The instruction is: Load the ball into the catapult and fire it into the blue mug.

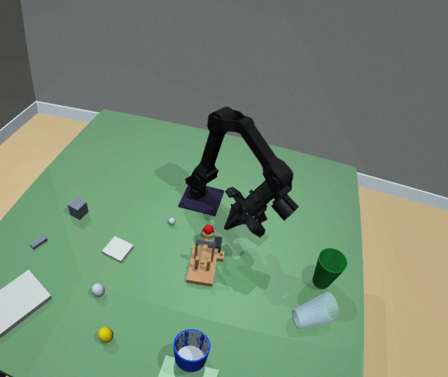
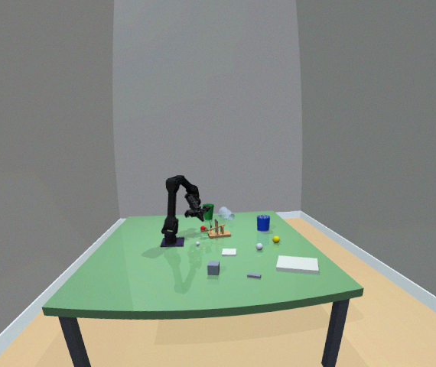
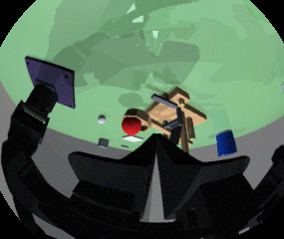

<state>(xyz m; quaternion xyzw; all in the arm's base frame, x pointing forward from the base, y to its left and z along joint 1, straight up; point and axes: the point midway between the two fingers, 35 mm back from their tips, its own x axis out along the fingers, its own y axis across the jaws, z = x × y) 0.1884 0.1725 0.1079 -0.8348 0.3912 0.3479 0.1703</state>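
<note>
My gripper tip is 5 cm to the left of the red ball and 3 cm above it. From my gripper tip the other things lie so: white tile 31 cm to the right, 14 cm ahead, 9 cm below; small white ball 19 cm to the right, 8 cm below, 3 cm behind; wooden catapult 6 cm ahead, 4 cm below, 2 cm to the right.
</note>
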